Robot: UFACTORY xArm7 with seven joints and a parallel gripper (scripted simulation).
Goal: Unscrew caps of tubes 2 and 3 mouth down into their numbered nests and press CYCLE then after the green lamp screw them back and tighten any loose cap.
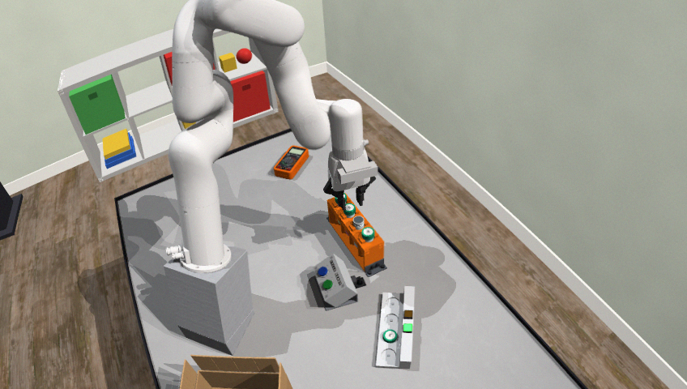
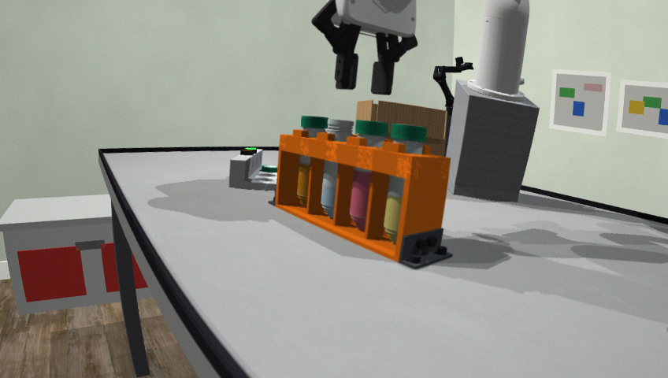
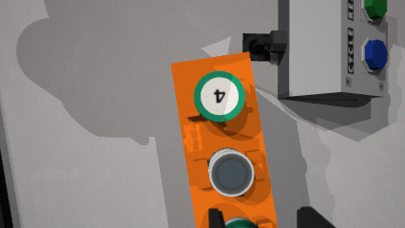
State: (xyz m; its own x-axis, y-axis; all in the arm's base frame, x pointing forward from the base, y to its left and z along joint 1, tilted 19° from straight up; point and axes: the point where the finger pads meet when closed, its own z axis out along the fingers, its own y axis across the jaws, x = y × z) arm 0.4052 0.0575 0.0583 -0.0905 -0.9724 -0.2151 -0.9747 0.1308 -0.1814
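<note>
Right now my hand is 10 mm short of the tube 3 threaded neck, 30 mm to the left of it and 60 mm above it. Also, from my hand: cap 4 (10 mm ahead, 80 mm to the right, 60 mm below); cap 1 (80 mm to the left, 60 mm below); cap 2 (20 mm to the left, 60 mm below).
</note>
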